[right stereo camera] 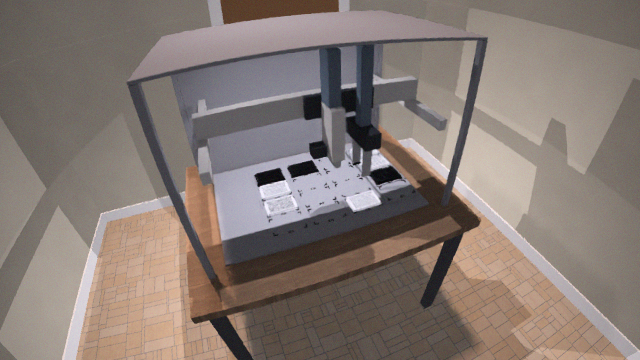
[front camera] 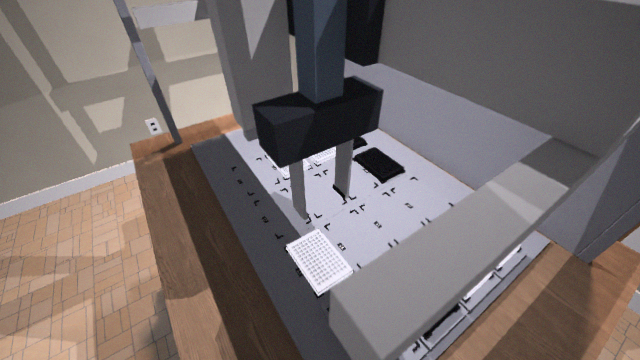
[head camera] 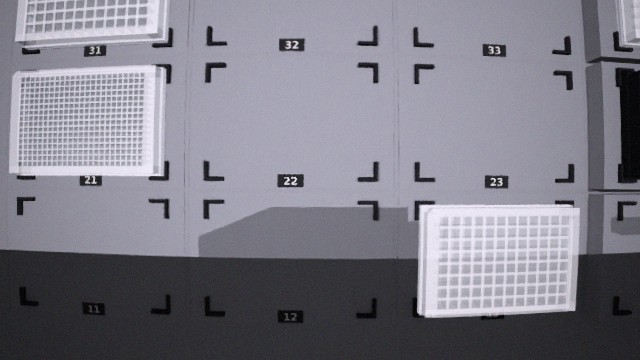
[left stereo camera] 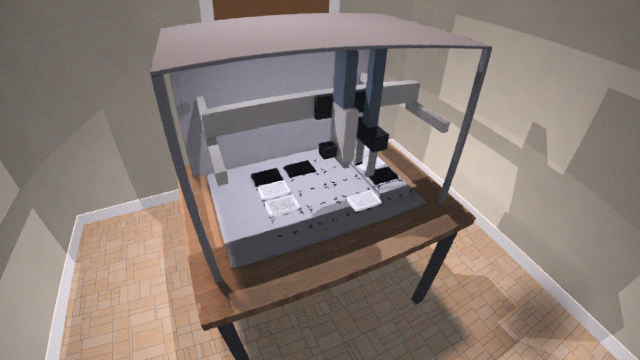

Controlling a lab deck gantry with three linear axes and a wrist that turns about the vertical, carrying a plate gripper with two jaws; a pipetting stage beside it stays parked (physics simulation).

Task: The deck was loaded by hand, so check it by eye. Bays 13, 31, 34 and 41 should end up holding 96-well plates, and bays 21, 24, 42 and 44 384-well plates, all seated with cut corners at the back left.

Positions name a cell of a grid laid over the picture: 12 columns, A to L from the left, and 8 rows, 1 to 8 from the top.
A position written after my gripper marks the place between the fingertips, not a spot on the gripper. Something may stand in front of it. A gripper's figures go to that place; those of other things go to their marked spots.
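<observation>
My gripper (front camera: G5) is 47 cm from the lens, while a bay 43 (front camera: I5) is 73 cm from the lens.
</observation>
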